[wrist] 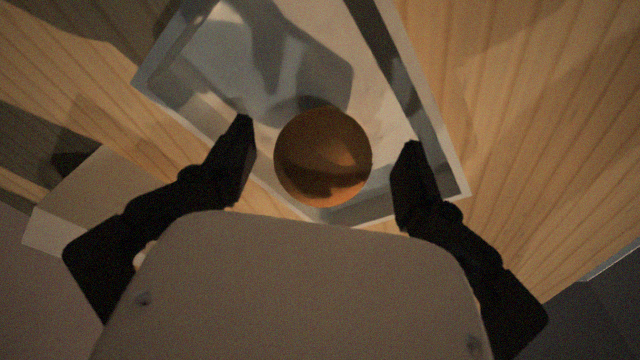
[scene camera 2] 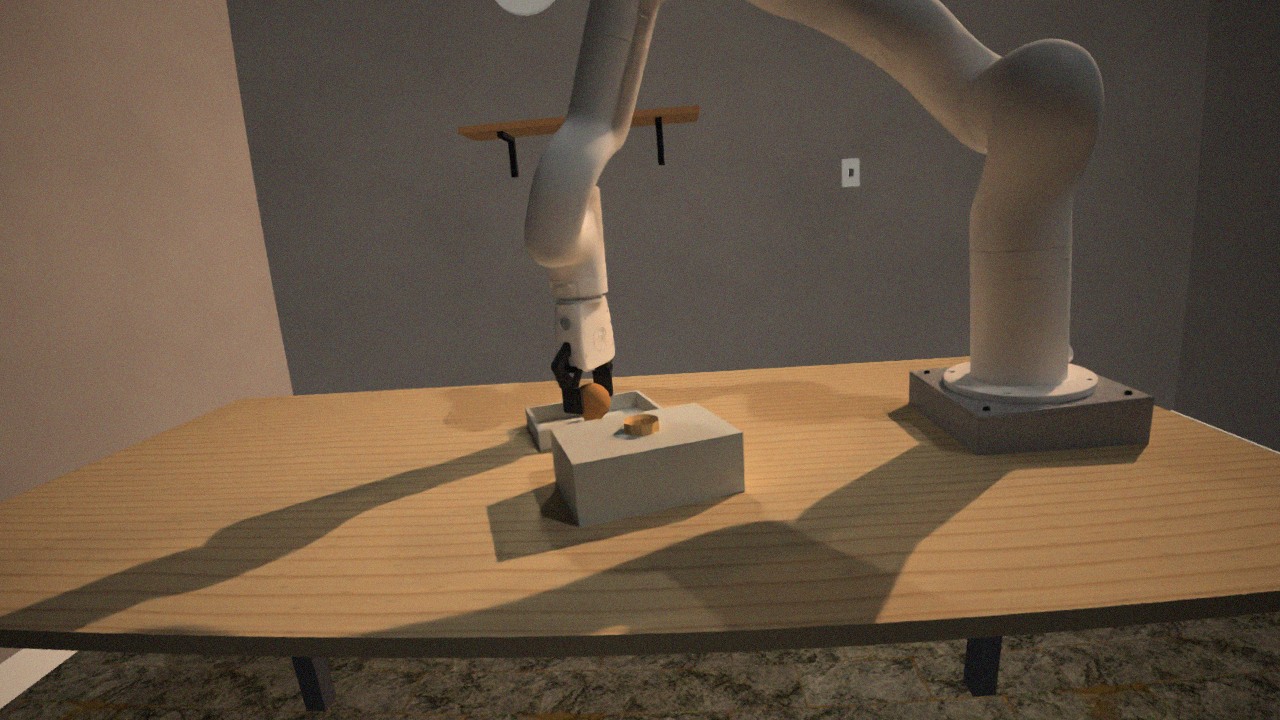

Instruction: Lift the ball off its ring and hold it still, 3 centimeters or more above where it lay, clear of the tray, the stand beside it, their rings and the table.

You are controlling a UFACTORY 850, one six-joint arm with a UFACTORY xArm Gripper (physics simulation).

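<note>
An orange ball [scene camera 2: 596,401] [wrist: 323,157] sits within the outline of the white tray [scene camera 2: 541,433] [wrist: 434,107]. The ball's own ring is hidden beneath it. My gripper [scene camera 2: 588,401] [wrist: 326,147] is open, with its black fingers on either side of the ball; in the wrist view gaps show between the ball and both fingers. A pale box-shaped stand [scene camera 2: 662,479] [wrist: 100,185] is beside the tray, and an orange ring [scene camera 2: 640,428] lies on its top in the scene view.
The wooden table [scene camera 2: 402,555] [wrist: 500,100] carries the tray, the stand and the arm's grey base block [scene camera 2: 1056,429]. The stand is close to the tray, on its near side in the scene view. A wall shelf [scene camera 2: 666,115] hangs behind the arm.
</note>
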